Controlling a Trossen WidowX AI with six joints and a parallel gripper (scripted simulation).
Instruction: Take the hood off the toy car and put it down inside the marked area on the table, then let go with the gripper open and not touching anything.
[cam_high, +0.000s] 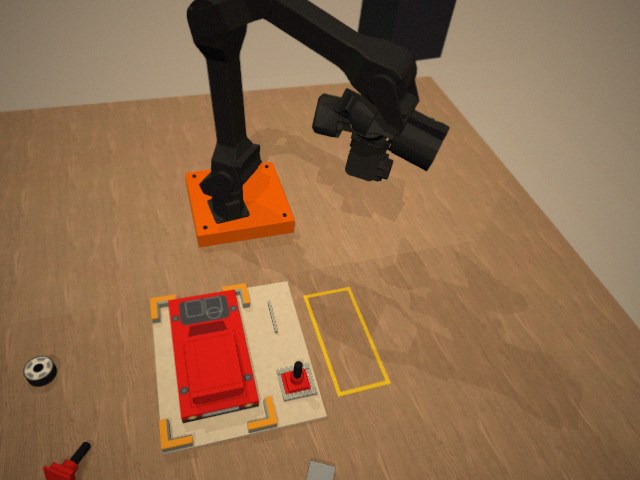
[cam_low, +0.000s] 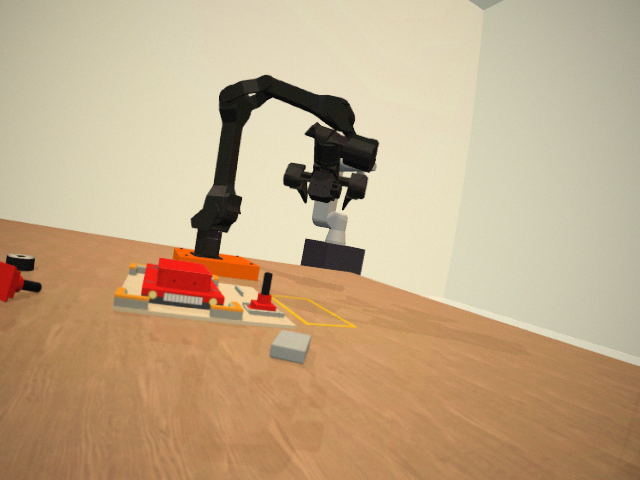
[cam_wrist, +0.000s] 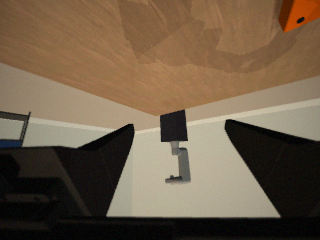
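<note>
Now: the hood 250 mm ahead of my gripper tip, 360 mm to the right of it and 160 mm below it. The rest, counted from my gripper tip: black wheel: 150 mm ahead, 600 mm to the right, 190 mm below.
</note>
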